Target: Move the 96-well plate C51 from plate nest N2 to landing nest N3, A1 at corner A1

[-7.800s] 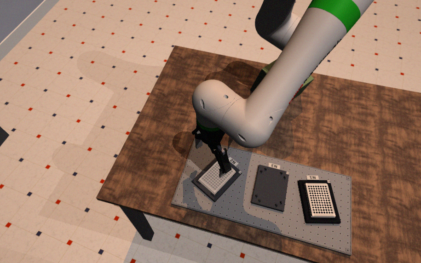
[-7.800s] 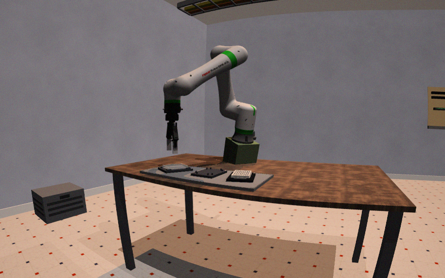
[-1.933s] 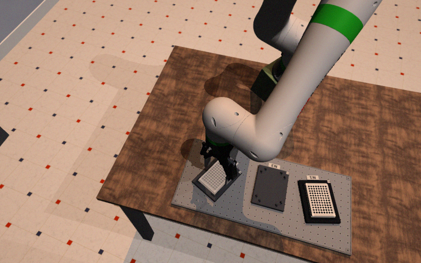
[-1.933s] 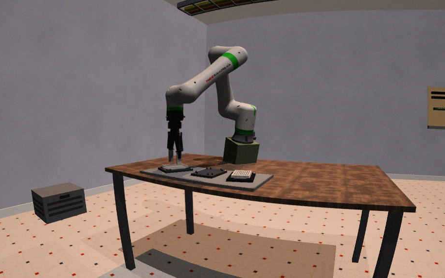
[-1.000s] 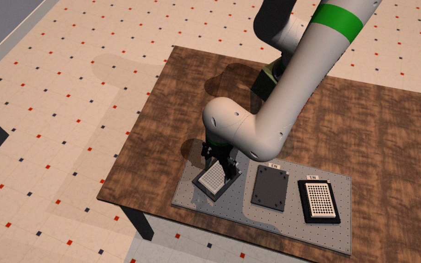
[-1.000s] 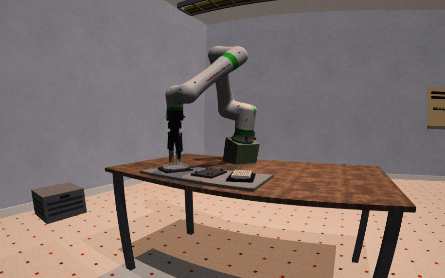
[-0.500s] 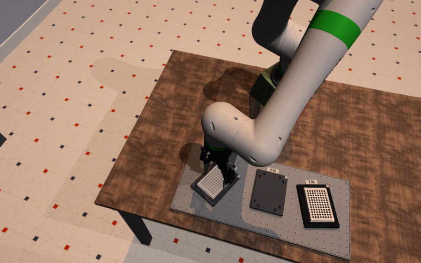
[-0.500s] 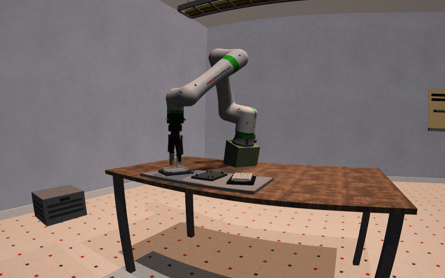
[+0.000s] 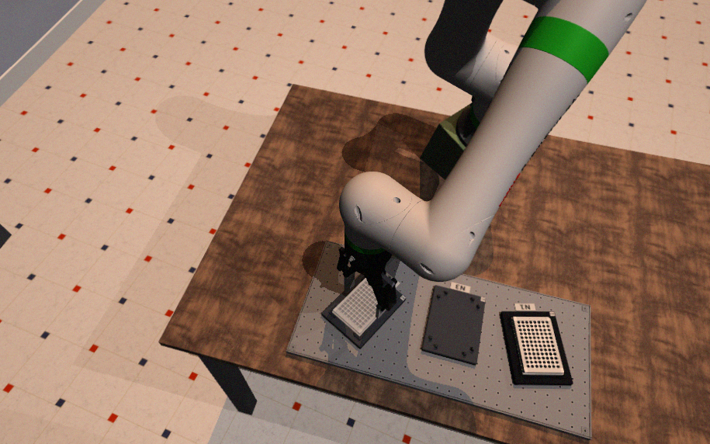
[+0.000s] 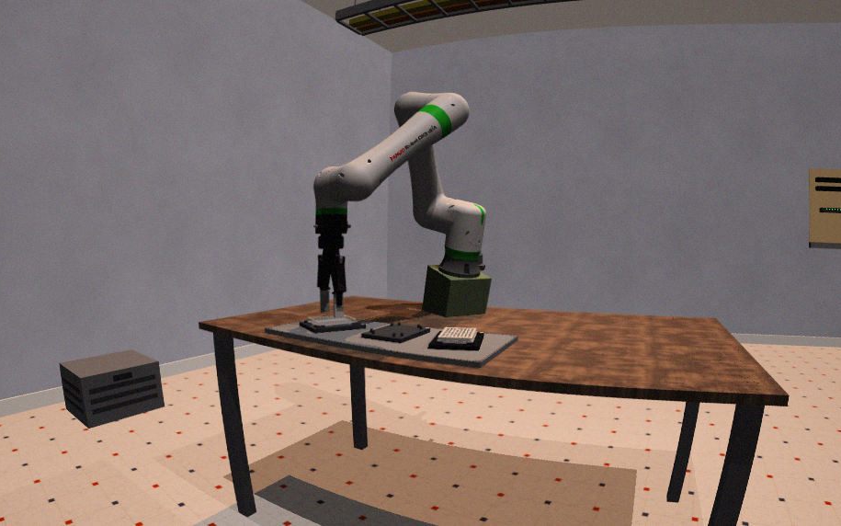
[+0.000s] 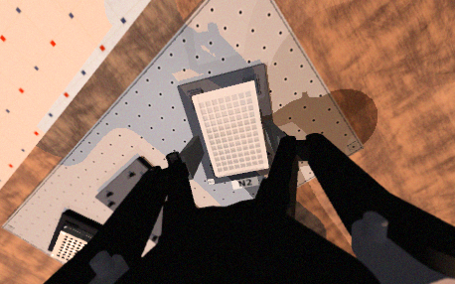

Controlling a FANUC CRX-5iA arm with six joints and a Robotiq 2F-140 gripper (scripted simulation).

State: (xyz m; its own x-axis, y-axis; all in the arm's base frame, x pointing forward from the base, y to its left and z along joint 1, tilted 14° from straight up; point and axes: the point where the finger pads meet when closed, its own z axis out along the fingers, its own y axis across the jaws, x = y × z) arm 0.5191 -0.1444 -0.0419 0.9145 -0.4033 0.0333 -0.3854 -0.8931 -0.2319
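Now: the white 96-well plate C51 5 cm below my hand. Round my hand: dark plate nest N2: 6 cm below; then N2 label: 9 cm behind, 6 cm below, 4 cm to the left; then landing nest N3: 21 cm to the left, 6 cm below, 3 cm behind.
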